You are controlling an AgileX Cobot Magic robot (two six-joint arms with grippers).
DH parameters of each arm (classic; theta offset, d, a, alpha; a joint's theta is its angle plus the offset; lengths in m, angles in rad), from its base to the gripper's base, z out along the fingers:
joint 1: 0 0.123 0 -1.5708
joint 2: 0.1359 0 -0.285 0
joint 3: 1.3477 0 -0.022 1.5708
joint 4: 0 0.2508 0 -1.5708
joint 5: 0 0 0.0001 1.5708
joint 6: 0 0.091 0 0
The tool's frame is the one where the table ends.
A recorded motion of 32 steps. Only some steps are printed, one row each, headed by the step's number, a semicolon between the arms.
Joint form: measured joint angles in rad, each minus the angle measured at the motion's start. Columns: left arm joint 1, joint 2, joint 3, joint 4, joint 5, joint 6; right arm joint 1, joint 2, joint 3, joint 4, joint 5, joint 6.
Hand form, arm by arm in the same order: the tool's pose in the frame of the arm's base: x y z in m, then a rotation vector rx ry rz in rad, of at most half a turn. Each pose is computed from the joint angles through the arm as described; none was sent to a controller.
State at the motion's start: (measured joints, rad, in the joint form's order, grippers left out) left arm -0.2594 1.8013 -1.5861 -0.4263 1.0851 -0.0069; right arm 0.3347 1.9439 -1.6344 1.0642 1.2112 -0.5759
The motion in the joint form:
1: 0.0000 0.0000 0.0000 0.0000 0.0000 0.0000; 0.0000 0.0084 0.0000 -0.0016 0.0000 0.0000
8: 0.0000 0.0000 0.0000 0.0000 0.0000 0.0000; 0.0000 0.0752 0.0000 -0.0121 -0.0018 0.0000
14: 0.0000 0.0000 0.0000 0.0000 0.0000 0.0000; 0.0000 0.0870 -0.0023 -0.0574 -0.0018 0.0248
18: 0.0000 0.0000 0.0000 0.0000 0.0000 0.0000; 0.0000 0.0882 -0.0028 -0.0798 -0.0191 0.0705
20: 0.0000 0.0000 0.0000 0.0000 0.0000 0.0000; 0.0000 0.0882 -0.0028 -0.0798 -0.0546 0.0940
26: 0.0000 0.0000 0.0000 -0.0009 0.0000 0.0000; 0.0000 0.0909 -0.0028 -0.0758 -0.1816 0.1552
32: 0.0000 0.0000 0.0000 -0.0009 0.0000 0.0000; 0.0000 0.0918 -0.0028 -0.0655 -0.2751 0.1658
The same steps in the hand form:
1: 0.3649 -0.1313 0.3008 0.1662 2.7712 -0.6421; 0.3645 0.2056 0.2871 -0.7215 2.4566 1.3919
8: 0.3649 -0.1313 0.3008 0.1662 2.7712 -0.6421; 0.3740 0.2084 0.2585 -0.6986 2.5287 1.3970
14: 0.3649 -0.1313 0.3008 0.1662 2.7712 -0.6421; 0.3754 0.2068 0.2510 -0.6977 2.5800 1.3531
18: 0.3649 -0.1313 0.3008 0.1662 2.7712 -0.6421; 0.3771 0.2057 0.2489 -0.6442 2.6162 1.3268
20: 0.3649 -0.1313 0.3008 0.1662 2.7712 -0.6421; 0.3803 0.2058 0.2487 -0.5872 2.6152 1.3090
26: 0.3649 -0.1313 0.3008 0.1658 2.7711 -0.6434; 0.3922 0.2054 0.2474 -0.4103 2.5866 1.2485
32: 0.3649 -0.1313 0.3008 0.1658 2.7711 -0.6434; 0.4007 0.2047 0.2479 -0.3206 2.5363 1.2036

